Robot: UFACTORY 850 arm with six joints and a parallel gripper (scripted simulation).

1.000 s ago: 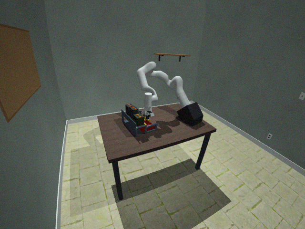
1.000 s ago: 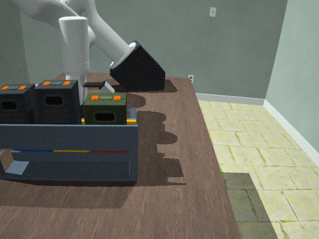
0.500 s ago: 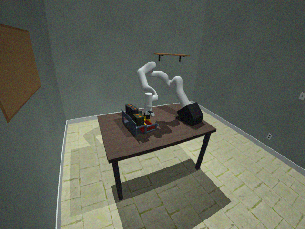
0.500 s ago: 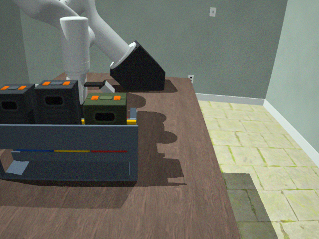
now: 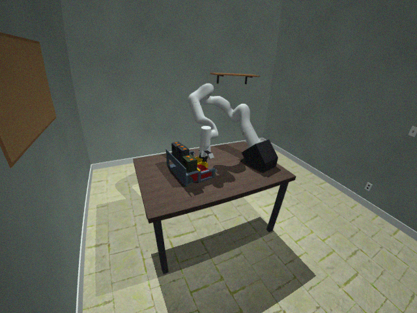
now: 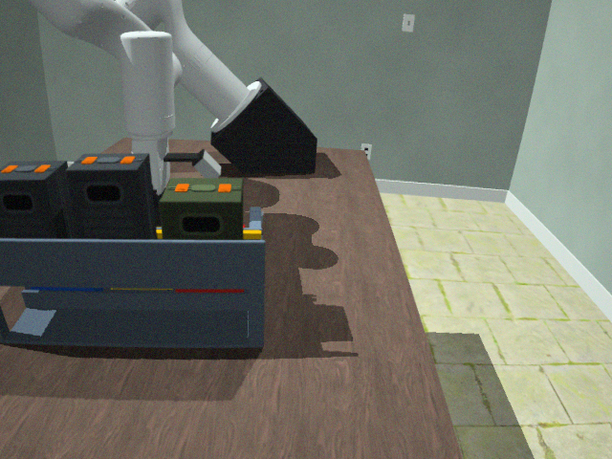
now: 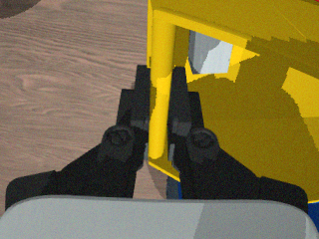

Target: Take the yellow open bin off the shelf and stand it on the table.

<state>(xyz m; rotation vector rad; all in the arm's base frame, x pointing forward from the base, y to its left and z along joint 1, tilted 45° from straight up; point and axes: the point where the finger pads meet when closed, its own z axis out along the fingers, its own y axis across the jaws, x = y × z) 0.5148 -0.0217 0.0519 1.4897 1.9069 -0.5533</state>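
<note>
The shelf rail lies 6 cm below my hand and 2 cm ahead of it. Also, from my hand: blue open bin: 13 cm ahead, 9 cm to the right, 2 cm below; red bin: 13 cm to the left, 10 cm ahead, 2 cm below; yellow open bin: 8 cm ahead, 1 cm to the left, 1 cm below.
</note>
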